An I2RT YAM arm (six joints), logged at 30 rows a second.
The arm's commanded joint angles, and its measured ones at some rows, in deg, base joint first. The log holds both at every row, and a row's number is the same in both.
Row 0, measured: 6.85, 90.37, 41.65, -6.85, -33.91, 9.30
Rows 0 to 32, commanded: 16.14, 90.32, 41.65, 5.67, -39.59, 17.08; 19.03, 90.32, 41.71, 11.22, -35.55, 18.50; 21.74, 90.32, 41.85, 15.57, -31.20, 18.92; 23.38, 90.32, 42.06, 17.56, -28.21, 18.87; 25.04, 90.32, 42.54, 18.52, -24.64, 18.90; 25.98, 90.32, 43.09, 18.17, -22.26, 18.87; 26.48, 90.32, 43.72, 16.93, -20.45, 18.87; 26.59, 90.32, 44.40, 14.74, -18.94, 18.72; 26.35, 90.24, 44.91, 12.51, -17.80, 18.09; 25.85, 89.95, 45.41, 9.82, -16.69, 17.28; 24.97, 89.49, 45.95, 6.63, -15.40, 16.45; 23.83, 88.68, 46.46, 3.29, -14.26, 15.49; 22.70, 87.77, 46.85, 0.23, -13.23, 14.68; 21.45, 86.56, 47.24, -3.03, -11.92, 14.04; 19.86, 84.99, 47.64, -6.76, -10.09, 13.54; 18.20, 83.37, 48.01, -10.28, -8.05, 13.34; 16.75, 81.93, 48.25, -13.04, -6.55, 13.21; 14.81, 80.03, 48.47, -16.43, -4.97, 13.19; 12.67, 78.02, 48.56, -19.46, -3.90, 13.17; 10.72, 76.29, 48.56, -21.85, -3.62, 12.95; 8.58, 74.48, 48.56, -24.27, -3.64, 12.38; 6.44, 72.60, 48.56, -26.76, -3.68, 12.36; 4.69, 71.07, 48.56, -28.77, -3.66, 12.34; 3.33, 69.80, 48.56, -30.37, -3.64, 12.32; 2.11, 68.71, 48.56, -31.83, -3.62, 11.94; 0.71, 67.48, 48.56, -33.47, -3.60, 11.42; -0.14, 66.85, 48.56, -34.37, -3.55, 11.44; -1.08, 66.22, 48.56, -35.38, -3.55, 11.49; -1.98, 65.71, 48.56, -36.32, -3.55, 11.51; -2.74, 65.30, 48.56, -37.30, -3.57, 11.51; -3.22, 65.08, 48.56, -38.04, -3.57, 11.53; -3.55, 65.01, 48.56, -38.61, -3.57, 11.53; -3.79, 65.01, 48.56, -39.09, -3.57, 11.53
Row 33, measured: -2.90, 65.60, 47.77, -38.52, -4.10, 12.53
